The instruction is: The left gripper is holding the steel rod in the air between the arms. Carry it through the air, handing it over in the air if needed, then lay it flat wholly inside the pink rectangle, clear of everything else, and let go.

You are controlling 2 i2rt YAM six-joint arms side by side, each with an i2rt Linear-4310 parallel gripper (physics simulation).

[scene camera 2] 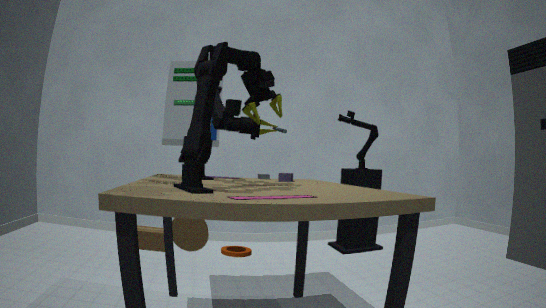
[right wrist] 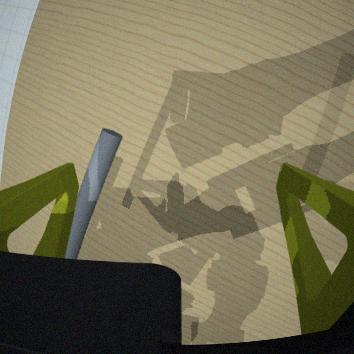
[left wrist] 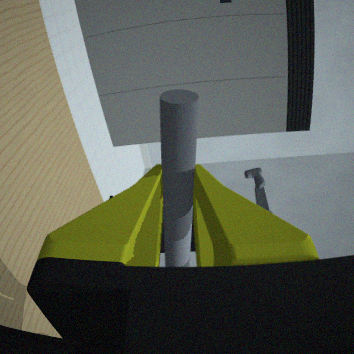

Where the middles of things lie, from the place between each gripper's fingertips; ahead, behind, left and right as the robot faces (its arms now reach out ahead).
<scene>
Now: right hand 110 mm to the right of the grey steel rod (left wrist: 178, 108), 50 mm short of it and 20 mm above it.
I see my left gripper 60 mm to the left of the grey steel rod and 10 mm above it.
</scene>
